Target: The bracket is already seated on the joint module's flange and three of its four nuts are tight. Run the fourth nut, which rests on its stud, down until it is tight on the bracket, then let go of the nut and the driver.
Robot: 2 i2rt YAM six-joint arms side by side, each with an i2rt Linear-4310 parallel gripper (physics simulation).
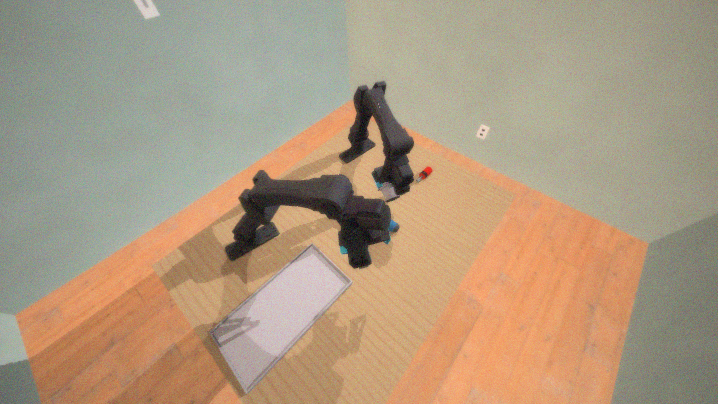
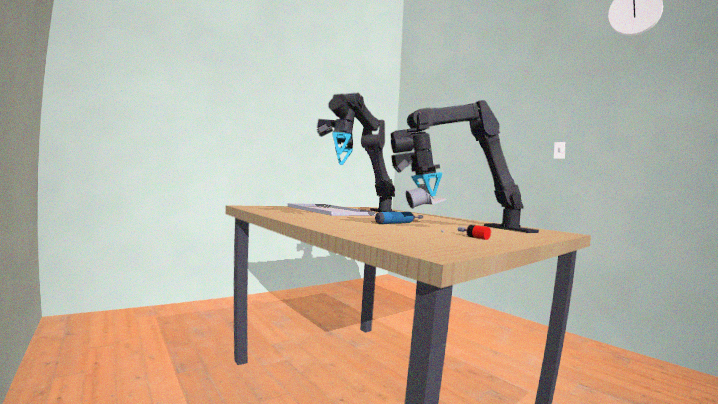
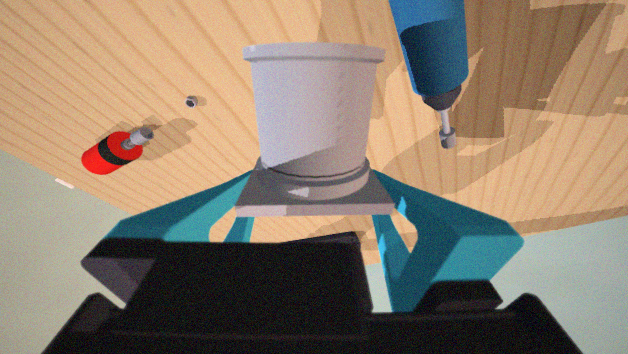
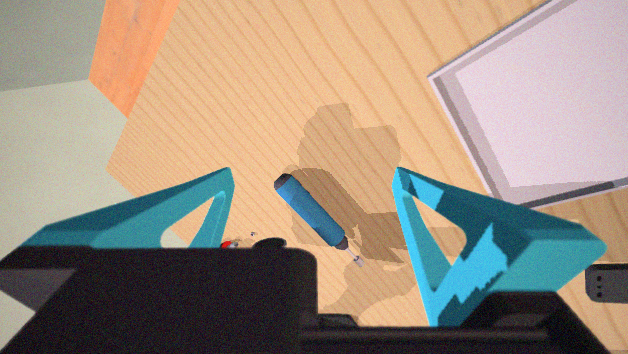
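Pixels of known places: left gripper, fingertip midpoint: [image 1: 385, 184] [image 2: 428, 195] [image 3: 313, 177]; right gripper, fingertip midpoint: [image 1: 371, 247] [image 2: 340, 159] [image 4: 313, 176]; left arm's base, origin of the base link: [image 1: 357, 150] [image 2: 510, 229] [image 4: 325, 320]; right arm's base, origin of the base link: [image 1: 253, 241].
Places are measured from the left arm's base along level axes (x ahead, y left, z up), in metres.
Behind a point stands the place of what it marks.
The grey joint module [image 1: 389, 191] {x 0.359, y -0.142, z 0.123 m} [image 2: 416, 197] {x 0.375, y -0.108, z 0.097 m} [image 3: 312, 110] {x 0.368, y -0.136, z 0.122 m}, a rimmed cylinder with a square plate, hangs above the table. My left gripper [image 2: 433, 193] {x 0.314, y -0.116, z 0.104 m} [image 3: 313, 177] {x 0.314, y -0.116, z 0.104 m} is shut on it at the plate. The studs and the nuts on it do not show, nor can I tell module from bracket. A blue driver [image 1: 394, 226] {x 0.452, y -0.200, z 0.039 m} [image 2: 395, 217] {x 0.396, y -0.184, z 0.024 m} [image 3: 437, 55] {x 0.336, y -0.213, z 0.040 m} [image 4: 312, 210] {x 0.388, y -0.223, z 0.033 m} with a small socket tip lies on the table. My right gripper [image 1: 365, 246] {x 0.516, y -0.384, z 0.215 m} [image 2: 342, 161] {x 0.516, y -0.384, z 0.215 m} [image 4: 313, 176] {x 0.516, y -0.384, z 0.215 m} is open and empty, high above the blue driver.
A red driver [image 1: 425, 173] {x 0.350, y 0.110, z 0.032 m} [image 2: 479, 232] {x 0.357, y 0.141, z 0.018 m} [image 3: 105, 155] {x 0.349, y 0.110, z 0.033 m} [image 4: 227, 244] {x 0.351, y 0.098, z 0.012 m} with a socket tip lies on the table. A tiny grey ring-like part [image 2: 442, 231] {x 0.358, y 0.003, z 0.002 m} [image 3: 191, 101] {x 0.356, y -0.003, z 0.005 m} [image 4: 254, 234] {x 0.353, y -0.006, z 0.003 m} lies near it. A shallow white tray [image 1: 296, 306] {x 0.436, y -0.650, z 0.004 m} [image 2: 326, 208] {x 0.383, y -0.752, z 0.004 m} [image 4: 540, 110] {x 0.410, y -0.543, z 0.004 m} stands on the right arm's side.
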